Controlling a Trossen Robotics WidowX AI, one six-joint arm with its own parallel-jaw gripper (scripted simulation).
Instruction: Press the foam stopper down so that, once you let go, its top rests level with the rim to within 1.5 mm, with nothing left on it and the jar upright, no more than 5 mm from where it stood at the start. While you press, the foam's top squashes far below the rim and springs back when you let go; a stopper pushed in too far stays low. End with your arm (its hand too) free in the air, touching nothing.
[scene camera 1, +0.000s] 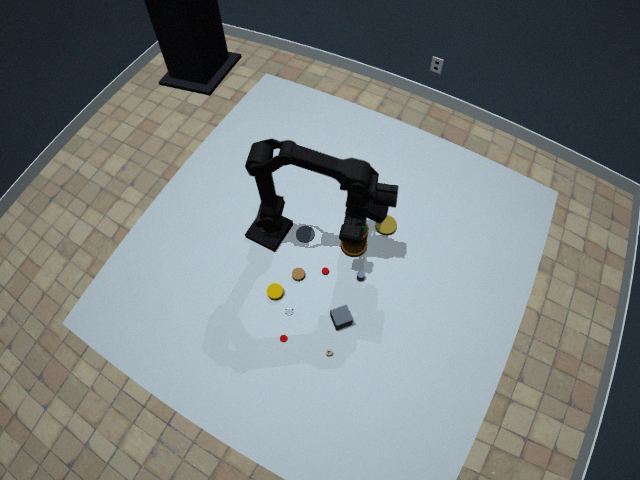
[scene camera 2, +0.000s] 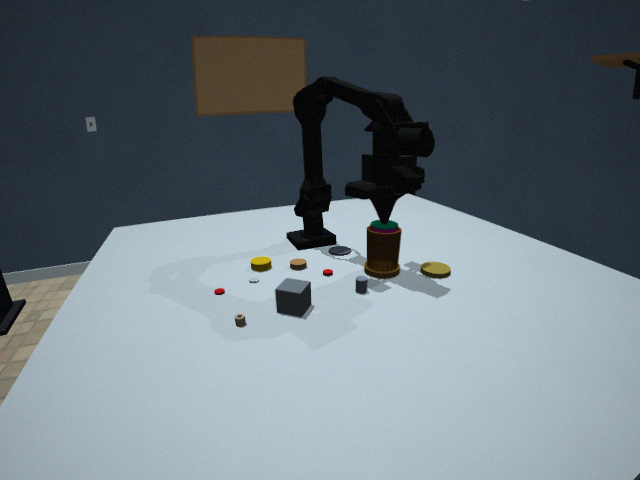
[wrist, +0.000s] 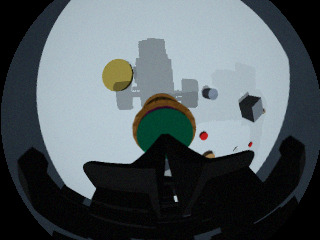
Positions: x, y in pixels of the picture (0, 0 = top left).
Scene:
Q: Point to a grey cube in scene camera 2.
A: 293, 297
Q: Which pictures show my gripper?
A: Scene camera 1, scene camera 2 and the wrist view: all of them.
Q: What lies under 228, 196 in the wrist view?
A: My gripper.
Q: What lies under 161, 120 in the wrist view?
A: A green stopper.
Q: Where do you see my gripper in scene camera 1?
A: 355, 226

